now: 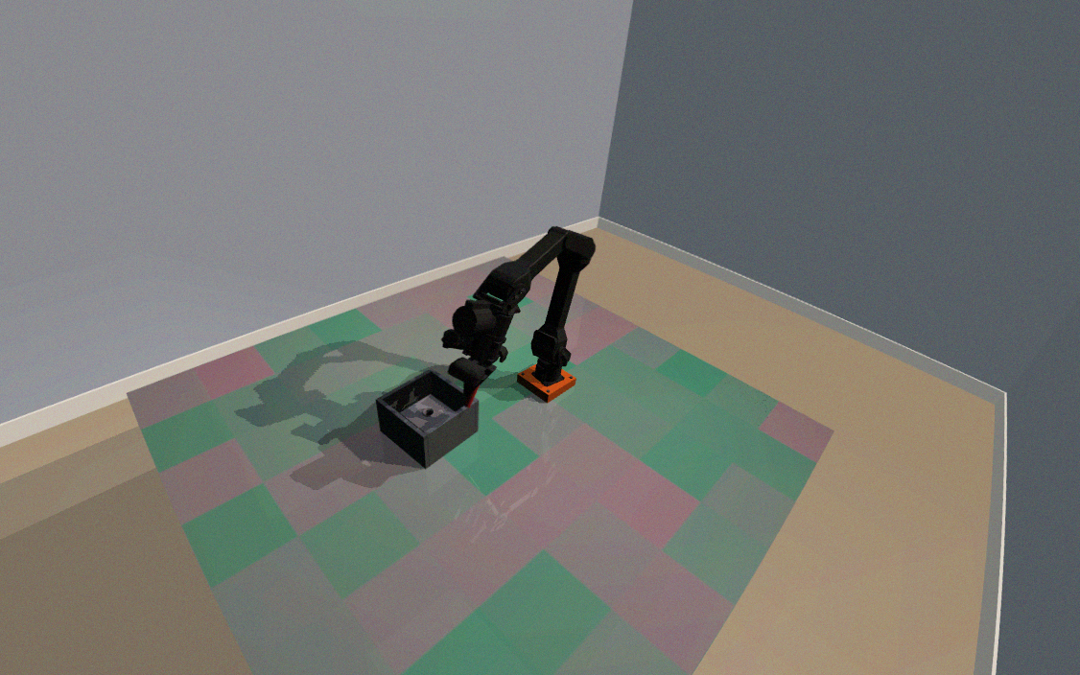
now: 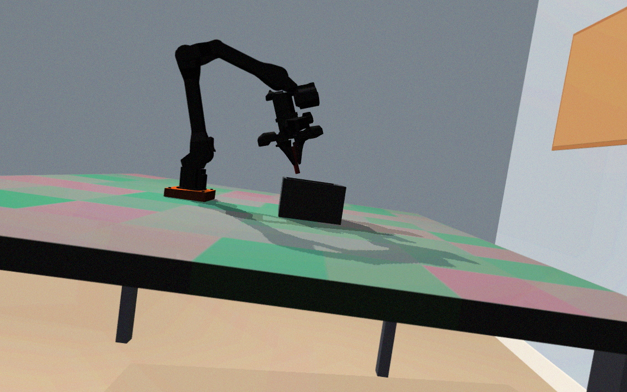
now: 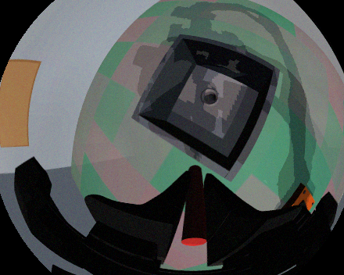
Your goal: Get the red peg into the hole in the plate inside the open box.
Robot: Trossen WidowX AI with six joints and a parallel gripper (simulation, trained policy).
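My gripper tip is 6 cm short of the grey plate, 7 cm to the left of it and 9 cm above it. Round my gripper tip: red peg (1 cm behind, 1 cm to the left, 1 cm above); dark box (6 cm ahead, 7 cm to the right, 11 cm below).
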